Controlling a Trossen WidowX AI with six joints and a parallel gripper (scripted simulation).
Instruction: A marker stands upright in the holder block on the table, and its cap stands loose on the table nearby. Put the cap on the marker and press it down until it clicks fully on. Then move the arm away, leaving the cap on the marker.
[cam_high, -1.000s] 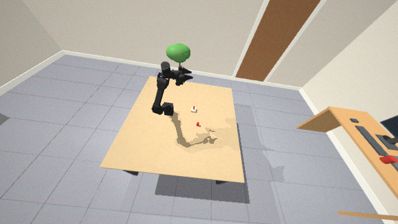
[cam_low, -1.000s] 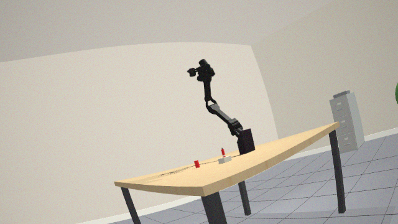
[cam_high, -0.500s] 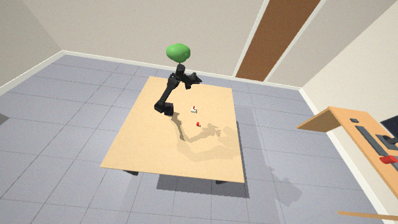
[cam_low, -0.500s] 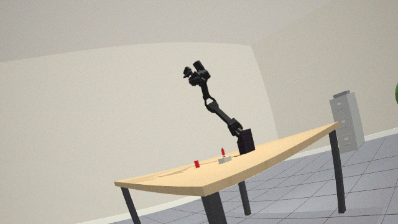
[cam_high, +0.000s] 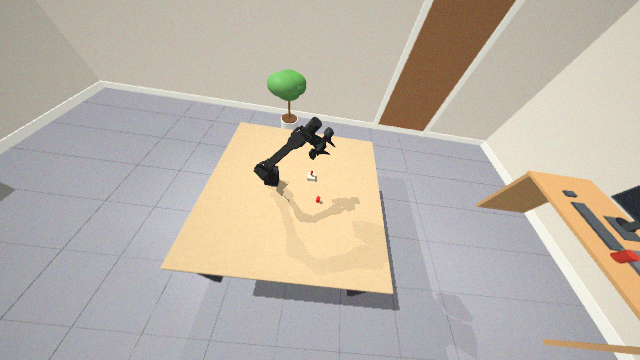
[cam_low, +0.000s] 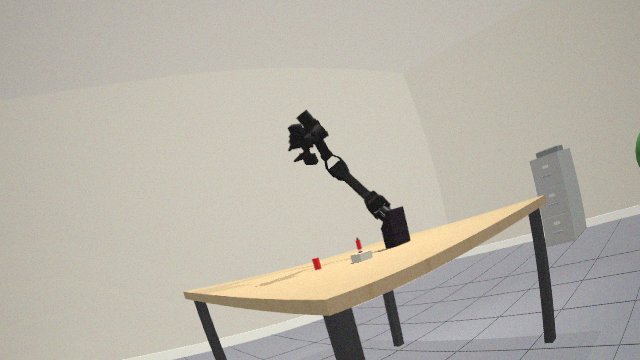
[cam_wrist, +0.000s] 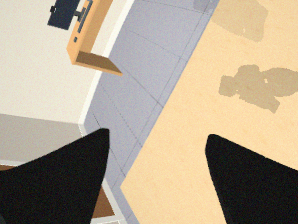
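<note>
Now: gripper tip 440 mm above the red cap, 60 mm to the left of it and 20 mm past it. The rest, counted from my gripper tip: white holder block 450 mm below, 130 mm to the left, 110 mm behind.
</note>
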